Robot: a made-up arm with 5 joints.
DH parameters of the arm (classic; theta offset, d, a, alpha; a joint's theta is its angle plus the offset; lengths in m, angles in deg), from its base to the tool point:
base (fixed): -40.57 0 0.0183 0
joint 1: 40.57 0.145 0.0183 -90
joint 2: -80.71 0 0.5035 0
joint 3: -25.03 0 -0.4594 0
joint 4: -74.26 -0.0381 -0.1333 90
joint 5: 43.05 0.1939 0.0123 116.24
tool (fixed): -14.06 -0.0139 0 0
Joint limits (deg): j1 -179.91..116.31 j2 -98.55..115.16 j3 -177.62..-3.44 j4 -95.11..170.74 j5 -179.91..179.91
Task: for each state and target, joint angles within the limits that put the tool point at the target. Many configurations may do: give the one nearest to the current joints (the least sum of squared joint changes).
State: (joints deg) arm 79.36 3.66 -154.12 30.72 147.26
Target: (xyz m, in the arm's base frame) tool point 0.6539 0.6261 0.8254
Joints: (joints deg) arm 48.26 19.38 -123.93 48.46 149.06
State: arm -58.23 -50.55 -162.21 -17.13 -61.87
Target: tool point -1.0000 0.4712 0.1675
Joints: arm -27.02 -82.47 -172.40 -15.31 -62.13
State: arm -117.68 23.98 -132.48 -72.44 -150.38
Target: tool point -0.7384 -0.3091 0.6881
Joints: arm -154.64 44.50 -121.54 -89.76 -151.33
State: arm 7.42 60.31 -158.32 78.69 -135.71
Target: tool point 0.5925 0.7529 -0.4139
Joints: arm 55.94 96.62 -146.48 72.09 -135.89
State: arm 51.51 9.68 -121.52 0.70 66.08
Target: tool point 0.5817 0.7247 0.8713
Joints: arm 54.26 24.66 -118.96 3.68 66.17
